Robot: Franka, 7 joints.
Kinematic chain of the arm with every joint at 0, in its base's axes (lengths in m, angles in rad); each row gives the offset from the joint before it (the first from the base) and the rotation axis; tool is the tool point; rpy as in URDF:
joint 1: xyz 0 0 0.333 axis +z
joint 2: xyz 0 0 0 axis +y
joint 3: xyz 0 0 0.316 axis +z
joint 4: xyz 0.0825 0 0 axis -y
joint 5: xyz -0.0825 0 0.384 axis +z
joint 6: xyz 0 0 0 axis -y
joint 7: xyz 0.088 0 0 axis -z
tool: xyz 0 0 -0.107 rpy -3.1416 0 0
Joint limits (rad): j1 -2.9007..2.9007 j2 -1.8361..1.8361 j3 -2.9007..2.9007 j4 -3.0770..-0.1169 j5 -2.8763..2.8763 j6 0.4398..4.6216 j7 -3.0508..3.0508
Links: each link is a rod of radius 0.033 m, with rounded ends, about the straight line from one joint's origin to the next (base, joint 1, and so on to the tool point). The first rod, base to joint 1, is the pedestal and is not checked.
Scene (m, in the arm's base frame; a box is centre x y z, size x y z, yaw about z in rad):
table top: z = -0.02
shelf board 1: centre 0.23 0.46 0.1 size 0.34 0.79 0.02 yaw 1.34
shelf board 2: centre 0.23 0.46 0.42 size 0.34 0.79 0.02 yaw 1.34
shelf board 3: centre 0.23 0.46 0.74 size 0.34 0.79 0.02 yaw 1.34
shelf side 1: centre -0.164 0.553 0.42 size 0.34 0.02 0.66 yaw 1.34
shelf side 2: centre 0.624 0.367 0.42 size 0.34 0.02 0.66 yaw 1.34
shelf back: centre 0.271 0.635 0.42 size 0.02 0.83 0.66 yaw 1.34
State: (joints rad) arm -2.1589 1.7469 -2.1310 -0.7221 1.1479 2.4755 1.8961
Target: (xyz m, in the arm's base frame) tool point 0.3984 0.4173 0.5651
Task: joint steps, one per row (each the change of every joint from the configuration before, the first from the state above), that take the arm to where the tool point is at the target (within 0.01 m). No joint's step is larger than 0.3 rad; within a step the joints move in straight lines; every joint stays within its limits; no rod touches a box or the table.
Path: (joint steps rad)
1: -0.1060 -0.1345 -0.1100 -0.2777 0.0270 0.0719 0.0000
2: -0.1059 -0.1346 -0.1099 -0.2777 0.0270 0.0718 0.0000
3: -0.1060 -0.1345 -0.1100 -0.2777 0.0271 0.0719 0.0000
4: -0.1060 -0.1345 -0.1099 -0.2777 0.0270 0.0719 0.0000
5: -0.1060 -0.1346 -0.1100 -0.2777 0.0270 0.0718 0.0000
6: -0.1059 -0.1345 -0.1099 -0.2777 0.0270 0.0719 0.0000
7: -0.1060 -0.1346 -0.1100 -0.2777 0.0270 0.0719 0.0000
8: 0.0396 -0.2371 0.0660 0.2271 -0.0608 -0.1684 0.0000
9: 0.0397 -0.2371 0.0660 0.2271 -0.0609 -0.1683 0.0000
10: 0.0396 -0.2371 0.0660 0.2271 -0.0608 -0.1683 0.0000

